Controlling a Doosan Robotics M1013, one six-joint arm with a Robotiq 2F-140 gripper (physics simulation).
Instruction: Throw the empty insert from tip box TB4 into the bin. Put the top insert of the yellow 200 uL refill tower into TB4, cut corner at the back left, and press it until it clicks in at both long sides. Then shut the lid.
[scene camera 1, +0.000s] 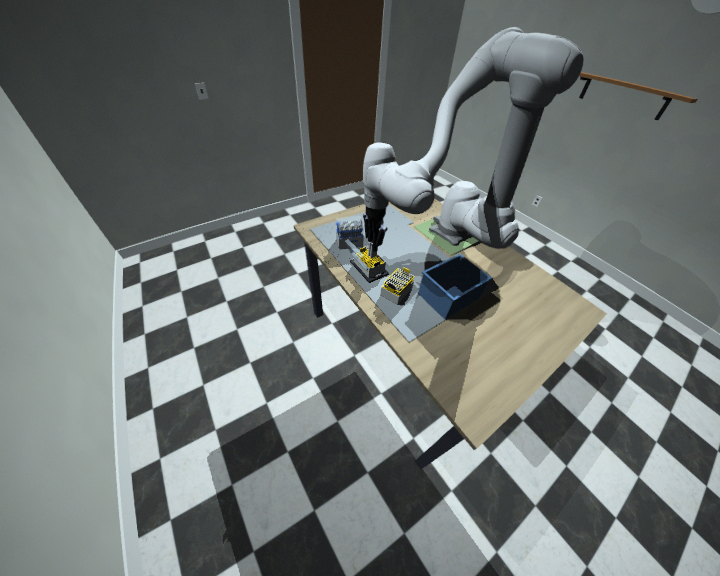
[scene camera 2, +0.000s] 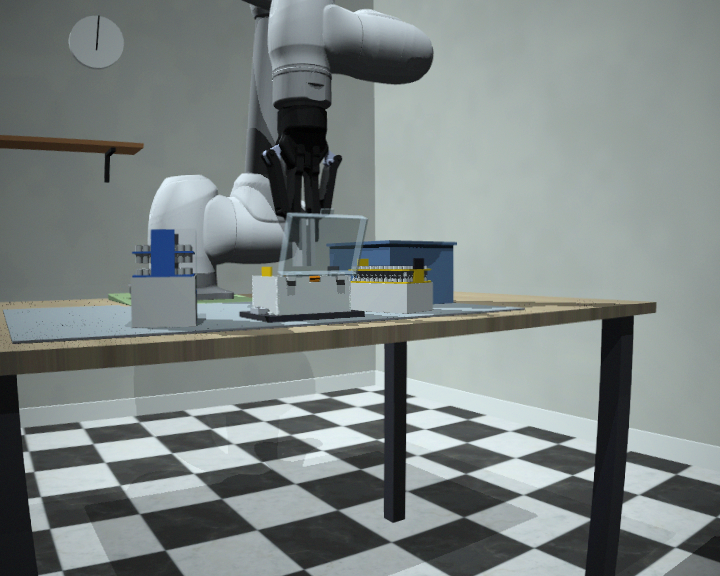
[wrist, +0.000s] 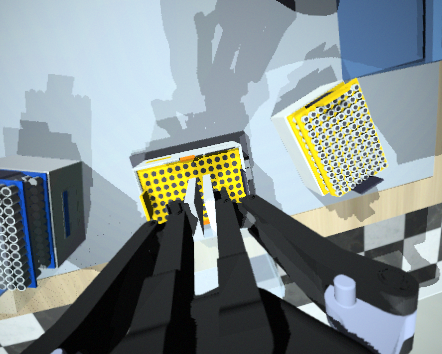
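Note:
Tip box TB4 (scene camera 1: 369, 268) (scene camera 2: 301, 294) stands on the grey mat with its clear lid (scene camera 2: 337, 240) raised upright. A yellow insert (scene camera 1: 370, 258) (wrist: 163, 182) with empty holes sits in it. My gripper (scene camera 1: 373, 248) (scene camera 2: 308, 210) (wrist: 202, 189) points straight down over the box, its fingertips level with the lid's top edge. The fingers stand close together with nothing between them. The yellow refill tower (scene camera 1: 399, 282) (scene camera 2: 389, 297) (wrist: 342, 140), full of tips, stands to the right of the box. The blue bin (scene camera 1: 438, 294) (scene camera 2: 438, 274) (wrist: 367, 35) stands beyond it.
A blue refill tower on a grey base (scene camera 1: 350, 230) (scene camera 2: 164, 286) (wrist: 65, 211) stands left of TB4. The arm's base rests on a green pad (scene camera 1: 429, 229). The wooden table (scene camera 1: 529, 320) stretches on past the bin, and its front edge lies close to the box.

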